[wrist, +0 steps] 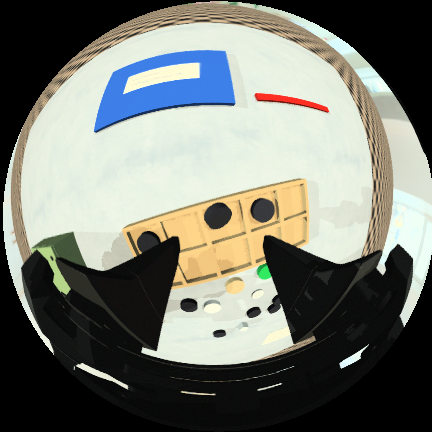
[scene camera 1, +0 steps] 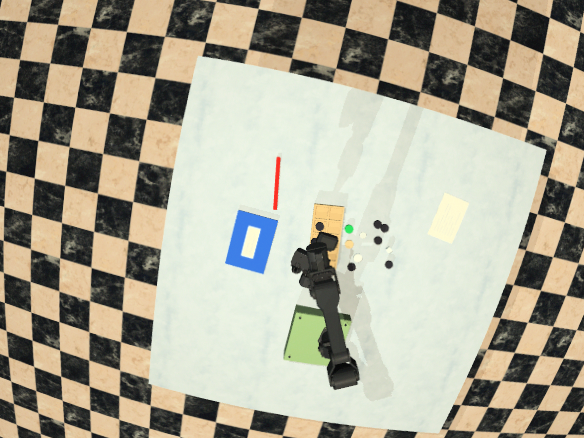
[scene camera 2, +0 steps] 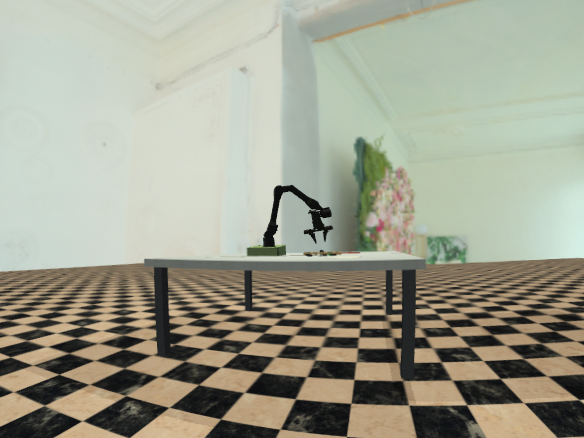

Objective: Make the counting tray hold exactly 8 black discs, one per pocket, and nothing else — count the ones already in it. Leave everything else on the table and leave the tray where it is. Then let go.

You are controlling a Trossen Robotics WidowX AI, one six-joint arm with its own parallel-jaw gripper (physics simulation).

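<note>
The tan counting tray (scene camera 1: 336, 212) (wrist: 294, 202) has two rows of pockets. In the wrist view, its far row shows three black discs: one (wrist: 148, 242) in the left end pocket, partly behind a finger, one (wrist: 217, 215) at the middle pocket, and another (wrist: 262, 210) in the pocket right of it. The middle disc looks larger; I cannot tell whether it lies flat. The near-row pockets that show are empty; fingers hide part. My gripper (scene camera 2: 320, 242) (wrist: 221, 241) is partly open above the tray, with nothing between its fingers. Several loose black discs (scene camera 1: 351, 267) (wrist: 189, 305) lie beside the tray.
A green disc (scene camera 1: 349, 229) (wrist: 264, 271), an orange disc (scene camera 1: 349, 244) (wrist: 234, 285), white discs and a small white cube (scene camera 1: 389, 249) lie among the loose discs. Also there are a blue panel (scene camera 1: 233, 250) (wrist: 165, 96), a red stick (scene camera 1: 277, 183) (wrist: 292, 101), a cream card (scene camera 1: 448, 218) and a green base block (scene camera 1: 305, 337).
</note>
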